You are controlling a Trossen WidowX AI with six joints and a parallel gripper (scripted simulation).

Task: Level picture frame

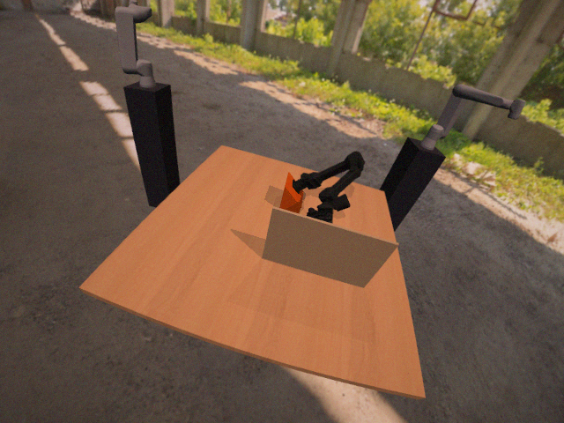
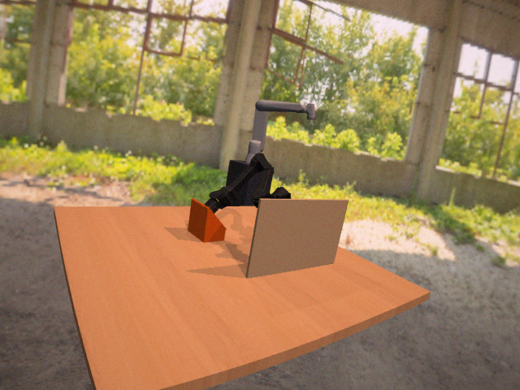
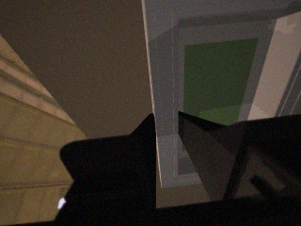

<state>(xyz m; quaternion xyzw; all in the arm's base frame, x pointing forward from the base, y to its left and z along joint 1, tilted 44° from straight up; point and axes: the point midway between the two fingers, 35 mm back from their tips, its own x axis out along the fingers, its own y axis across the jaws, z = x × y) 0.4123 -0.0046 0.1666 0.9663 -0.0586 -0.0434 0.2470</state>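
Right now my gripper tip is 1 cm to the right of the picture frame and 5 cm above it. Round my gripper tip: wall panel: 2 cm ahead, 2 cm to the left, 6 cm below.
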